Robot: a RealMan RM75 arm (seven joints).
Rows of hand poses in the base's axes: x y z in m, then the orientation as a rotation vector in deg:
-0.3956 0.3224 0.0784 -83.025 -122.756 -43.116
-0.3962 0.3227 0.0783 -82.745 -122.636 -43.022
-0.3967 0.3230 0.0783 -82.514 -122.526 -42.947
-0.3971 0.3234 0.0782 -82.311 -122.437 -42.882
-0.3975 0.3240 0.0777 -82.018 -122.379 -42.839
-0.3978 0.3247 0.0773 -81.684 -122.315 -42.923
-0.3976 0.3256 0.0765 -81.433 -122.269 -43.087
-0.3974 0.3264 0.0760 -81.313 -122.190 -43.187
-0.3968 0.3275 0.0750 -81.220 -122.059 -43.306
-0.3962 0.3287 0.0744 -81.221 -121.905 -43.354
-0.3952 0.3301 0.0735 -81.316 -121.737 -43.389
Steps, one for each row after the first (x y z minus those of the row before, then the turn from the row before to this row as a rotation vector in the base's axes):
-0.0006 0.0003 -0.0001 0.139 0.181 0.191
-0.0005 0.0003 0.0000 0.122 0.156 0.155
-0.0004 0.0004 -0.0001 0.103 0.131 0.137
-0.0004 0.0006 -0.0005 0.132 0.111 0.200
-0.0003 0.0007 -0.0004 0.208 0.050 0.198
0.0002 0.0009 -0.0008 0.199 -0.021 0.126
0.0002 0.0008 -0.0005 0.136 0.017 0.044
0.0006 0.0011 -0.0010 0.162 0.039 0.011
0.0006 0.0012 -0.0006 0.106 0.080 -0.041
0.0010 0.0014 -0.0009 0.070 0.083 -0.106

